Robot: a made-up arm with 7 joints.
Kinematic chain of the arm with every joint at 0, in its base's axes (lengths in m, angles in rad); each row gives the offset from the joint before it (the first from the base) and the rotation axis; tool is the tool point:
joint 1: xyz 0 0 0.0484 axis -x
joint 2: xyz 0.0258 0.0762 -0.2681 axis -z
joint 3: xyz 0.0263 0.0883 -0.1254 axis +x
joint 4: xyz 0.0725 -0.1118 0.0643 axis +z
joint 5: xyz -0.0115 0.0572 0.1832 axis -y
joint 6: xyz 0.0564 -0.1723 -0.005 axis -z
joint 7: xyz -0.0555 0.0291 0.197 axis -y
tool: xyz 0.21 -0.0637 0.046
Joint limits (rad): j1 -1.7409..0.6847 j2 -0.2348..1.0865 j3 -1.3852..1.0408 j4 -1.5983..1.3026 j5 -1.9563..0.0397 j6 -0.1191..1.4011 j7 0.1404..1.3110
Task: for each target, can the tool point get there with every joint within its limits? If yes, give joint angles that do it. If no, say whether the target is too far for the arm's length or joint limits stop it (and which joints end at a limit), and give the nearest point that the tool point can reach.
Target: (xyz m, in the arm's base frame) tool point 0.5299 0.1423 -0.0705
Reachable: yes | joints -0.2874 0.1529 -0.6503 0.3380 -1.3119 0.0164 0.6275
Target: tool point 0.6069 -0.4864 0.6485
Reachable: no: joint limits stop it (at a limit: joint 1, joint 5, joint 6, joint 7) | nearest point 0.4357 -0.2046 0.5183 | short by 0.354 m
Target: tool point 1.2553 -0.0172 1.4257
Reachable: no: too far | nearest point 0.5496 0.1106 0.6998 | short by 1.020 m
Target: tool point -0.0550 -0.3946 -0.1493
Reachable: yes | joints -0.2549 0.7225 0.1997 -0.6259 -1.0240 0.9627 0.8626
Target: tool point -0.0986 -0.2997 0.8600
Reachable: no: joint limits stop it (at a limit: joint 1, joint 2, joint 5, joint 6, joint 7) | nearest point -0.0540 -0.1664 0.7465 | short by 0.181 m
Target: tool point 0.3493 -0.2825 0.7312
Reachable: no: joint limits stop it (at a limit: joint 1, joint 5, joint 6, joint 7) | nearest point 0.3075 -0.1872 0.6631 | short by 0.124 m
